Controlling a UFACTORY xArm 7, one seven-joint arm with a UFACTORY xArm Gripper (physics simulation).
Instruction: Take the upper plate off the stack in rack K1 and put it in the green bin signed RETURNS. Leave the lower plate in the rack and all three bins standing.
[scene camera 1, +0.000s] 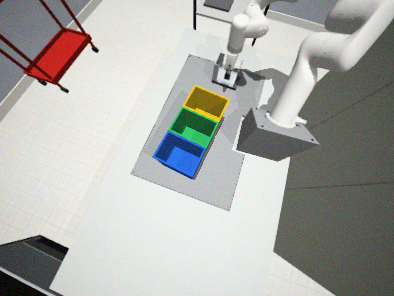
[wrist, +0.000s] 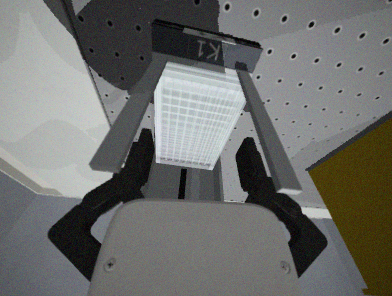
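Where they show: gripper, between the fingertips: (scene camera 1: 228, 73) (wrist: 197, 142); arm's base, origin of its link: (scene camera 1: 279, 121).
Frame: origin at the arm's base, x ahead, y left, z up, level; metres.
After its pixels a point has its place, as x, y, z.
Rack K1 (scene camera 1: 223, 85) (wrist: 172, 44) stands at the far end of the grey perforated board, with its label upside down in the wrist view. A pale, clear gridded plate stack (wrist: 197, 100) @(0.241, -0.312, -0.152) sits between its posts; the line between upper and lower plate cannot be made out. My gripper (scene camera 1: 227, 75) @(0.273, -0.308, -0.129) (wrist: 197, 142) @(0.273, -0.308, -0.129) is open and empty at the rack, one black finger to each side of the stack's near end in the wrist view. Whether the fingers touch it cannot be told. The green bin (scene camera 1: 194, 121) @(0.361, 0.070, -0.096) stands upright in the middle of the bin row; its sign does not show.
The yellow bin (scene camera 1: 206, 101) @(0.338, -0.059, -0.097) (wrist: 360, 200) @(0.352, -0.063, -0.121) stands between the green bin and the rack. The blue bin (scene camera 1: 184, 159) @(0.359, 0.246, -0.196) is on the green bin's other side. The arm's grey base block (scene camera 1: 272, 137) @(0.033, 0.106, 0.037) is right of the bins. A red cart (scene camera 1: 60, 54) stands on the floor at upper left.
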